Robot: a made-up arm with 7 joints.
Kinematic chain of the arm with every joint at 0, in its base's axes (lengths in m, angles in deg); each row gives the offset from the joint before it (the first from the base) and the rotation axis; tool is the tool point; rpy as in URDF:
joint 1: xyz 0 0 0.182 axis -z
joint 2: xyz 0 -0.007 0.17 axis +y
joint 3: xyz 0 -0.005 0.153 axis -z
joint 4: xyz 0 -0.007 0.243 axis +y
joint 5: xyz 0 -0.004 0.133 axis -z
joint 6: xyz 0 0 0.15 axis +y
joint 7: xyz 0 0 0.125 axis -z
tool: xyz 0 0 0 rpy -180 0 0
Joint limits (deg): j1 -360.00..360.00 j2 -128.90..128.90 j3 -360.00..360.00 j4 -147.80..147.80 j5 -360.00..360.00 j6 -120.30..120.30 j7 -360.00..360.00
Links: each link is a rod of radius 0.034 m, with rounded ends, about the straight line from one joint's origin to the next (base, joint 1, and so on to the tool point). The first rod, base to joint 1, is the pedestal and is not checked.
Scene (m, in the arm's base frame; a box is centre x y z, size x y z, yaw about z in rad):
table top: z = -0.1
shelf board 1: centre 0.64 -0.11 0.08 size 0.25 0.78 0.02 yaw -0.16
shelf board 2: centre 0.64 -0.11 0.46 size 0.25 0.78 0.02 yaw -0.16
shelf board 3: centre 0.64 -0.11 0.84 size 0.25 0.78 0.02 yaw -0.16
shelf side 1: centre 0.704 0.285 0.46 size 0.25 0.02 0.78 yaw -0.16
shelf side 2: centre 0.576 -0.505 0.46 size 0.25 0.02 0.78 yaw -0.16
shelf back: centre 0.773 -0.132 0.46 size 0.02 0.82 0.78 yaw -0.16
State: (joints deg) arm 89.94 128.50 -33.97 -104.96 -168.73 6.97 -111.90
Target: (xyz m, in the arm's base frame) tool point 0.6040 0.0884 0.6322
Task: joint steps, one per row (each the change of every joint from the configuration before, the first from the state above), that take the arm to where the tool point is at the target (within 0.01 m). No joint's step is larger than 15 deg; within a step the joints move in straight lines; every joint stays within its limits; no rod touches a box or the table.
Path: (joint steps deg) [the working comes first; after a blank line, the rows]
Joints at the target: 169.94 -31.55 6.42 -66.92 -169.04 -1.07 -111.90
Straight joint move there: clear.

1: 7.27 -14.55 3.67 3.46 -0.03 -0.73 0.00
2: 7.28 -14.55 3.67 3.46 -0.03 -0.73 0.00
3: 7.27 -14.55 3.67 3.45 -0.02 -0.73 0.00
4: 7.27 -14.55 3.68 3.46 -0.03 -0.74 0.00
5: 7.27 -14.55 3.67 3.46 -0.03 -0.73 0.00
6: 7.28 -14.55 3.67 3.46 -0.03 -0.73 0.00
7: 7.27 -14.55 3.67 3.46 -0.02 -0.73 0.00
8: 7.27 -14.55 3.67 3.45 -0.03 -0.73 0.00
9: 7.27 -14.55 3.67 3.46 -0.03 -0.73 0.00
10: 7.28 -14.55 3.68 3.46 -0.03 -0.73 0.00
11: 7.27 -14.55 3.67 3.46 -0.03 -0.73 0.00

